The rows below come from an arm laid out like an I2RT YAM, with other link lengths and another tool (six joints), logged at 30 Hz.
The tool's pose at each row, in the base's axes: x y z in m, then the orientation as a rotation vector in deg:
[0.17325 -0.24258 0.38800 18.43 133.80 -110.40]
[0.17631 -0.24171 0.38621 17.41 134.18 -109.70]
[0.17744 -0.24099 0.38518 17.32 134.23 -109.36]
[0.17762 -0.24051 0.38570 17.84 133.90 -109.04]
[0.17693 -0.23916 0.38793 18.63 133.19 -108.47]
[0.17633 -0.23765 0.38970 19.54 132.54 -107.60]
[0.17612 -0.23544 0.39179 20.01 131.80 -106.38]
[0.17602 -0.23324 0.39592 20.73 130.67 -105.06]
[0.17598 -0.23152 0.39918 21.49 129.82 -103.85]
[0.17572 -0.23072 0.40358 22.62 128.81 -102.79]
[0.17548 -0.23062 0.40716 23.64 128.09 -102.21]
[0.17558 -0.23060 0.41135 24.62 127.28 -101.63]
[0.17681 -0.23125 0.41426 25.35 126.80 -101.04]
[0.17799 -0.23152 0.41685 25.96 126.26 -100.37]
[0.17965 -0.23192 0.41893 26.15 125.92 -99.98]
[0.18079 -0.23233 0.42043 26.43 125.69 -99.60]
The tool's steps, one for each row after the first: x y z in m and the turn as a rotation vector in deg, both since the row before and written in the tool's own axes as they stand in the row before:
[-0.00252 0.00255 -0.00068 -0.57 -0.55 -0.36]
[-0.00083 0.00137 -0.00055 -0.21 -0.15 0.07]
[-0.00024 -0.00037 -0.00058 -0.05 -0.08 0.54]
[0.00031 -0.00203 -0.00175 -0.05 -0.27 0.97]
[0.00030 -0.00154 -0.00182 -0.23 -0.28 1.12]
[-0.00013 -0.00160 -0.00259 -0.44 -0.69 1.12]
[-0.00086 -0.00346 -0.00303 -0.35 -0.83 1.48]
[-0.00082 -0.00269 -0.00238 -0.38 -0.58 1.31]
[-0.00112 -0.00397 -0.00174 -0.20 -0.43 1.50]
[-0.00102 -0.00333 -0.00089 -0.02 -0.13 1.09]
[-0.00163 -0.00375 -0.00093 0.01 -0.19 1.12]
[-0.00229 -0.00227 0.00003 -0.13 -0.11 0.84]
[-0.00213 -0.00189 -0.00027 -0.17 -0.24 0.85]
[-0.00239 -0.00123 -0.00002 -0.11 -0.24 0.44]
[-0.00169 -0.00093 0.00011 -0.13 -0.12 0.42]

